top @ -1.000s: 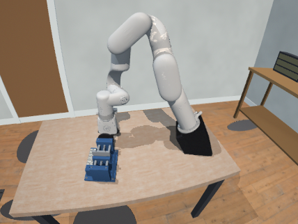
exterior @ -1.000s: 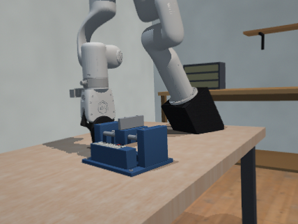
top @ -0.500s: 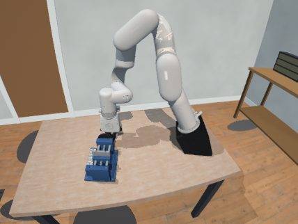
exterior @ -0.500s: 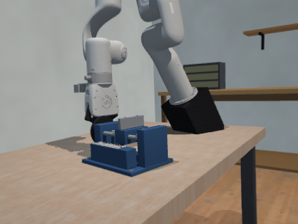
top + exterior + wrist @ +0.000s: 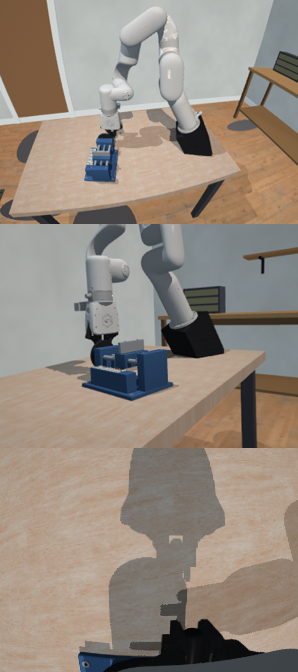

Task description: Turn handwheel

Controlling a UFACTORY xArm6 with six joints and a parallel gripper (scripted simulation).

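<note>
The black handwheel is 20 mm ahead of my hand and 20 mm to the left of it. Also, from my hand: grey stop block: 110 mm ahead, 130 mm to the left, 10 mm above.
</note>
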